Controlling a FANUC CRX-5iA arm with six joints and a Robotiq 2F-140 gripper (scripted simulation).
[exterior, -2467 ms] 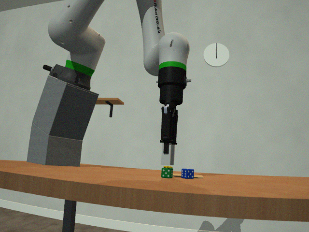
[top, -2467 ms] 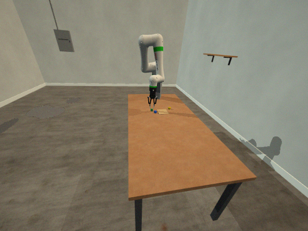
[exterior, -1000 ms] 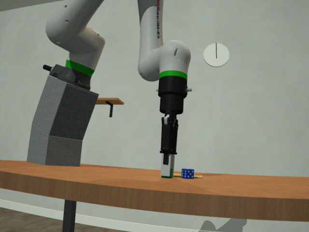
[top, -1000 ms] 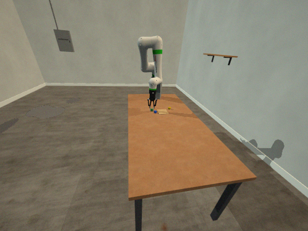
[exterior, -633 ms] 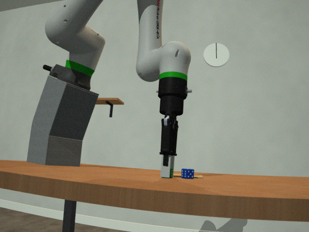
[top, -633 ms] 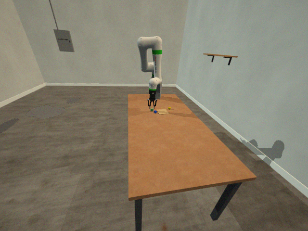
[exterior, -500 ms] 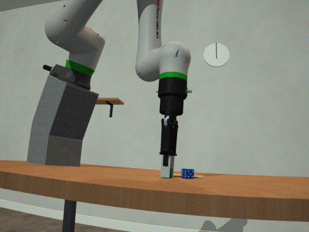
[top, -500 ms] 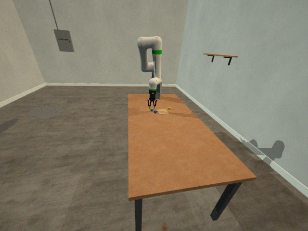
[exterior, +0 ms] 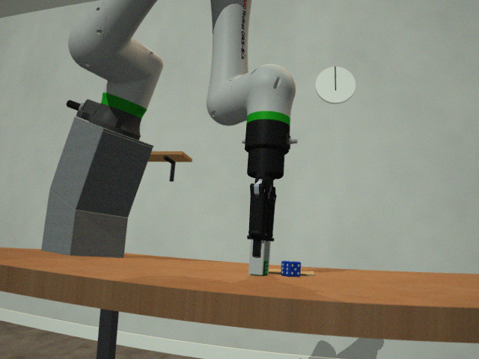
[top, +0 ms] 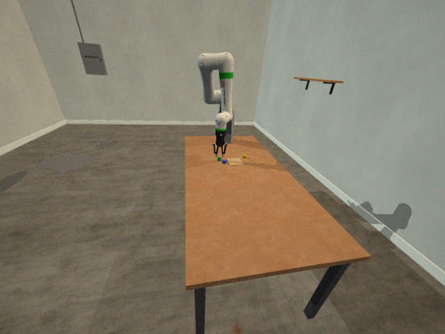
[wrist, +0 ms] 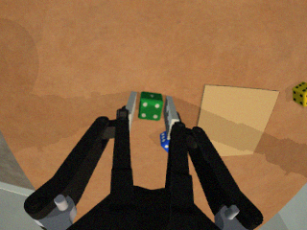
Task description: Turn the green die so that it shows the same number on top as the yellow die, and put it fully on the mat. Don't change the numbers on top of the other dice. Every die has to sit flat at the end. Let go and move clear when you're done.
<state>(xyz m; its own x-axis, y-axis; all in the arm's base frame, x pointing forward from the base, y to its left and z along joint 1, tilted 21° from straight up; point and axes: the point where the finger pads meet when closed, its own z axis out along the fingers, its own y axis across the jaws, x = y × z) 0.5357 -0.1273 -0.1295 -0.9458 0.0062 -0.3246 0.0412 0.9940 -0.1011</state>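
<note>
The green die is 20 mm below my hand. The rest, counted from my hand: blue die 60 mm ahead, 40 mm to the left, 20 mm below; yellow die 270 mm to the left, 50 mm behind, 20 mm below; tan mat 150 mm to the left, 30 mm below, 30 mm ahead.
</note>
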